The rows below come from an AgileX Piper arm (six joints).
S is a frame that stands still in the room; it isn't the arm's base.
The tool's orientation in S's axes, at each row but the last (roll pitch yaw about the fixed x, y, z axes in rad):
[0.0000, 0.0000, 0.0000]
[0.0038, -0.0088, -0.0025]
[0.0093, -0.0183, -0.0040]
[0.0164, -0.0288, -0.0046]
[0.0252, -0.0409, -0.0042]
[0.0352, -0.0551, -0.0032]
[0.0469, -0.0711, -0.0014]
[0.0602, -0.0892, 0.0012]
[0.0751, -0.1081, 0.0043]
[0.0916, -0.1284, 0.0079]
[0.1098, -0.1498, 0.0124]
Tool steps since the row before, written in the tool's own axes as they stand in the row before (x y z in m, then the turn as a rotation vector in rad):
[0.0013, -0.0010, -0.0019, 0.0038, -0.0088, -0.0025]
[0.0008, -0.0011, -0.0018, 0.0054, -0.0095, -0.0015]
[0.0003, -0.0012, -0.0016, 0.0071, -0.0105, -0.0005]
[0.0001, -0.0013, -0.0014, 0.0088, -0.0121, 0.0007]
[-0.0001, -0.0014, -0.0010, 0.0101, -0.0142, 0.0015]
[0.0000, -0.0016, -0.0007, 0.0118, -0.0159, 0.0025]
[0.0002, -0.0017, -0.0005, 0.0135, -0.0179, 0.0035]
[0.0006, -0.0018, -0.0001, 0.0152, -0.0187, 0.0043]
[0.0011, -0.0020, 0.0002, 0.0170, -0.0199, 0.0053]
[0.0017, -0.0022, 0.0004, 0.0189, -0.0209, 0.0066]
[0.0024, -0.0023, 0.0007, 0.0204, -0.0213, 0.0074]
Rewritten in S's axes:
[0.0013, -0.0010, -0.0019, 0.0038, -0.0088, -0.0025]
[0.0008, -0.0011, -0.0018, 0.0054, -0.0095, -0.0015]
[0.0003, -0.0012, -0.0016, 0.0071, -0.0105, -0.0005]
[0.0001, -0.0013, -0.0014, 0.0087, -0.0122, 0.0008]
[-0.0001, -0.0014, -0.0010, 0.0100, -0.0143, 0.0016]
[0.0000, -0.0016, -0.0008, 0.0116, -0.0160, 0.0026]
[0.0002, -0.0017, -0.0006, 0.0133, -0.0181, 0.0036]
[0.0006, -0.0018, -0.0002, 0.0149, -0.0189, 0.0045]
[0.0011, -0.0020, 0.0002, 0.0166, -0.0202, 0.0056]
[0.0017, -0.0022, 0.0004, 0.0183, -0.0213, 0.0070]
[0.0023, -0.0023, 0.0008, 0.0197, -0.0217, 0.0080]

